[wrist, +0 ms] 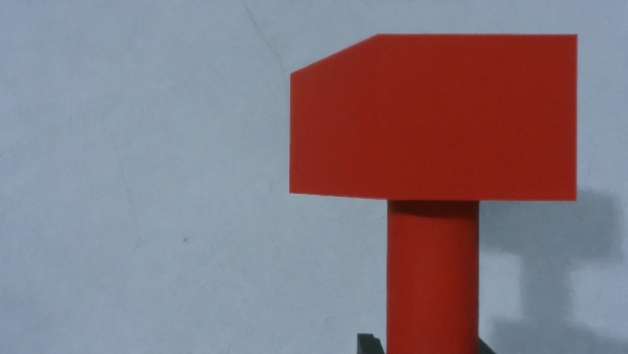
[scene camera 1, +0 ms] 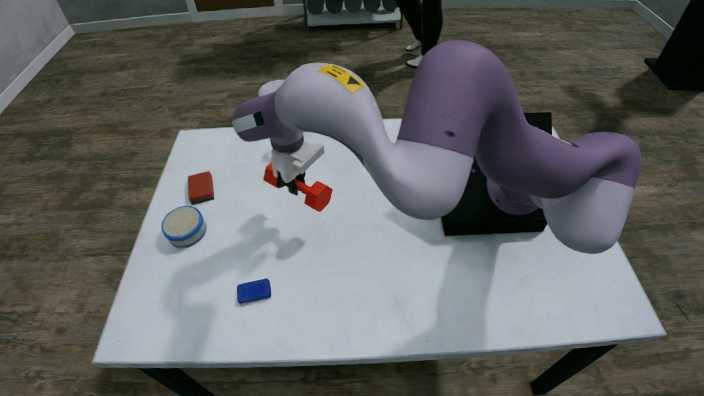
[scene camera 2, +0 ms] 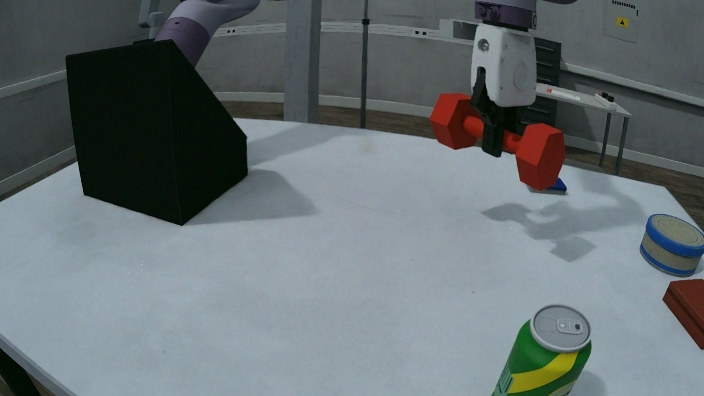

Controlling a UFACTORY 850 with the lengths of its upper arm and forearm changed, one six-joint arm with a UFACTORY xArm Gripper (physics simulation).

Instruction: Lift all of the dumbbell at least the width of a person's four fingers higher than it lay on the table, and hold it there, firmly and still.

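Note:
The red dumbbell (scene camera 1: 318, 195) (scene camera 2: 540, 156) (wrist: 433, 120) hangs in the air well above the white table (scene camera 1: 360, 300) (scene camera 2: 300, 300), with its shadow on the table apart from it. Both of its heads are clear of the table top. It looks about level. My gripper (scene camera 1: 294, 186) (scene camera 2: 497, 140) is shut on the dumbbell's handle, between the two heads, and points down. In the wrist view the near head and part of the handle show, with the dark fingertips close on either side of the handle at the bottom edge.
A blue box (scene camera 1: 254, 291) (scene camera 2: 555, 187), a round blue-rimmed tin (scene camera 1: 183, 226) (scene camera 2: 672, 245) and a dark red box (scene camera 1: 200, 187) (scene camera 2: 687, 305) are on the table. A green can (scene camera 2: 545, 355) stands near the front in scene camera 2. A black block (scene camera 2: 150, 135) is at the arm's base.

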